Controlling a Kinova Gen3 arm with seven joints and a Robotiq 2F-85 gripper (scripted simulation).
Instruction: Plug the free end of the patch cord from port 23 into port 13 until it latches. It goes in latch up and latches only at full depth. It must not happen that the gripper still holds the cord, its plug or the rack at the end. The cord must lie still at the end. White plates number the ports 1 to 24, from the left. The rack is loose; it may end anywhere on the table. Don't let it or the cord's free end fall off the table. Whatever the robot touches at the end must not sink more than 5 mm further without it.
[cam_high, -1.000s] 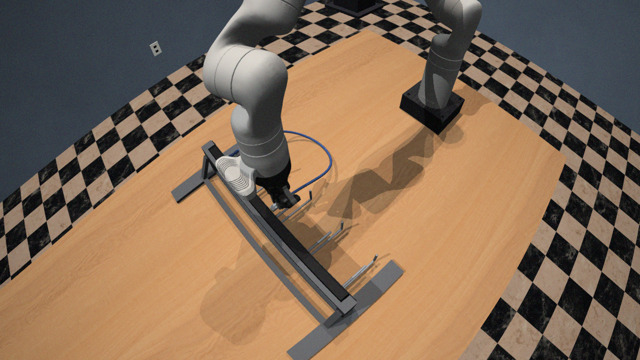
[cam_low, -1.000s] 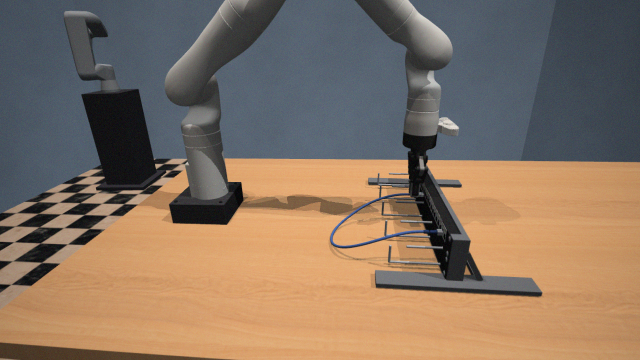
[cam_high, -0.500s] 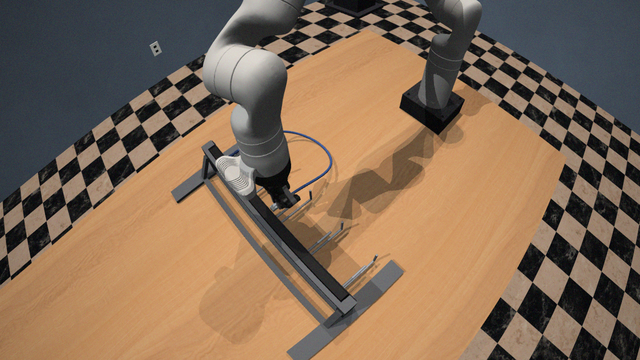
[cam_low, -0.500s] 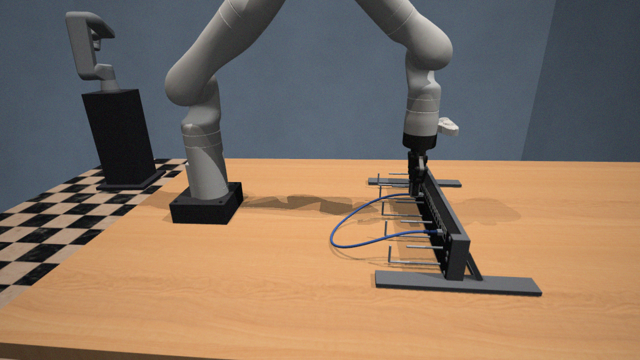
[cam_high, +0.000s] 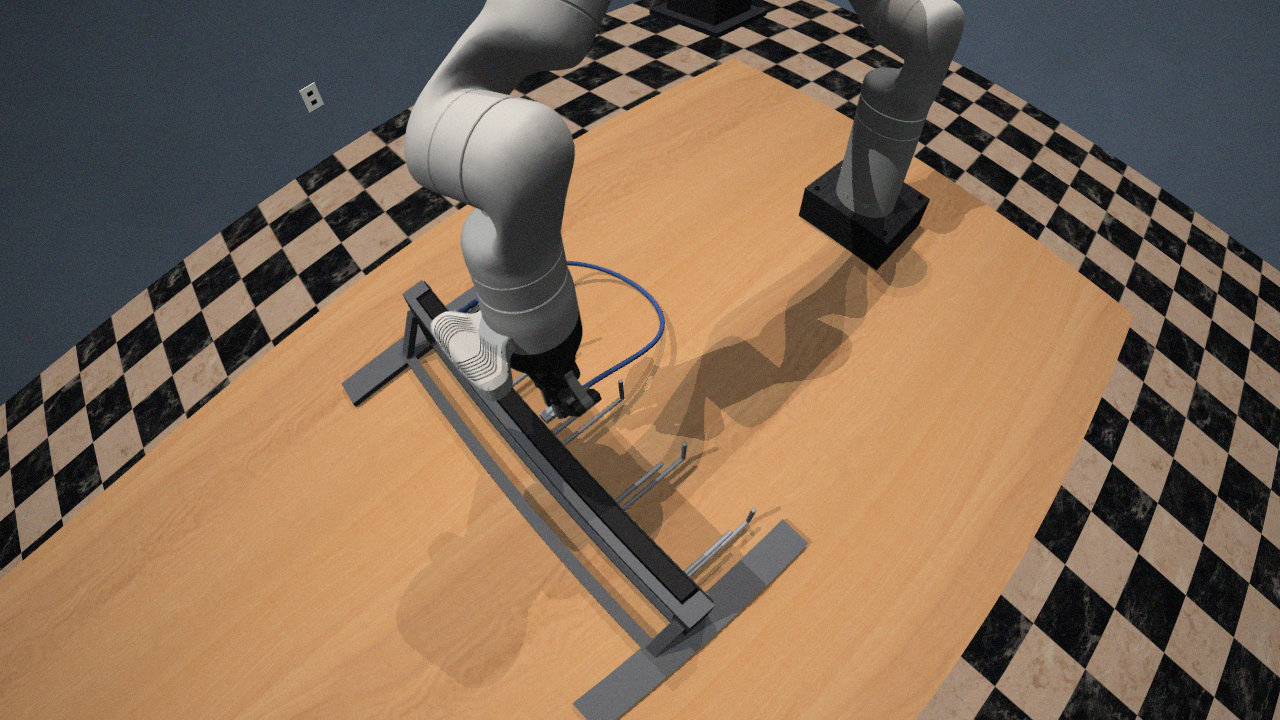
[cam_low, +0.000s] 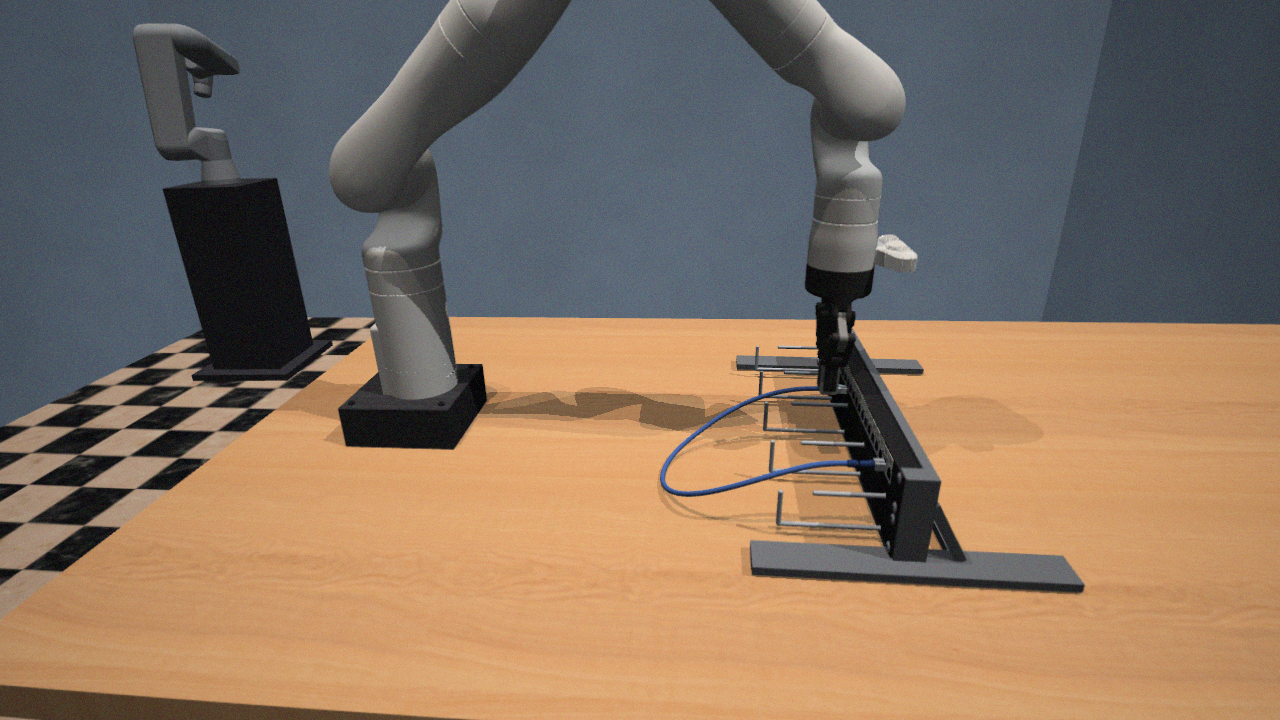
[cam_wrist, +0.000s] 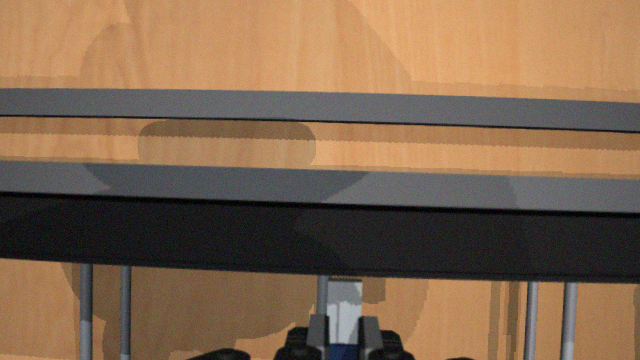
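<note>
The plug lies 1 cm below my hand and 1 cm ahead of it.
</note>
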